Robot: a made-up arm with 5 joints.
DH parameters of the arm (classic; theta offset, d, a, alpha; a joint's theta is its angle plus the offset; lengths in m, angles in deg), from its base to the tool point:
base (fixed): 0 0.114 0 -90
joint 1: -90 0.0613 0.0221 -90
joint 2: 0 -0.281 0.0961 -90
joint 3: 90 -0.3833 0.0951 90
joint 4: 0 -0.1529 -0.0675 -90
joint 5: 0 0.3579 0.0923 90
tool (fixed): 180 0.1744 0 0
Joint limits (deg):
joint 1: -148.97..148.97
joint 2: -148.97..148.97
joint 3: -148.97..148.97
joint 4: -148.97..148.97
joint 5: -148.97..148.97
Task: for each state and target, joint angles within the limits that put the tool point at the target. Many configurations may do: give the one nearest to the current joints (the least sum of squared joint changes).
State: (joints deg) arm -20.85 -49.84 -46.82 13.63 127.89
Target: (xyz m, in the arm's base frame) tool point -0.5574 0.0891 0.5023
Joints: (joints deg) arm 36.96 -55.48 -40.70 -21.96 129.55
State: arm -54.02 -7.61 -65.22 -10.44 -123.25
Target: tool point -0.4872 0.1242 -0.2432
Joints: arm -59.66 -26.49 -72.56 -49.44 -138.62
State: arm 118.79 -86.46 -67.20 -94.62 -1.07
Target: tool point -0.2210 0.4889 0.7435
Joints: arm 118.85 -100.66 -65.74 -94.31 -1.19
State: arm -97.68 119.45 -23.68 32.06 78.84
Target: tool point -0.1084 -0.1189 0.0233
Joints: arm -112.19 147.47 -1.86 81.33 42.38
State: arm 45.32 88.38 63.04 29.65 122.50
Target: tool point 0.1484 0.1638 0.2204
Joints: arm 36.11 86.58 32.66 49.10 135.43
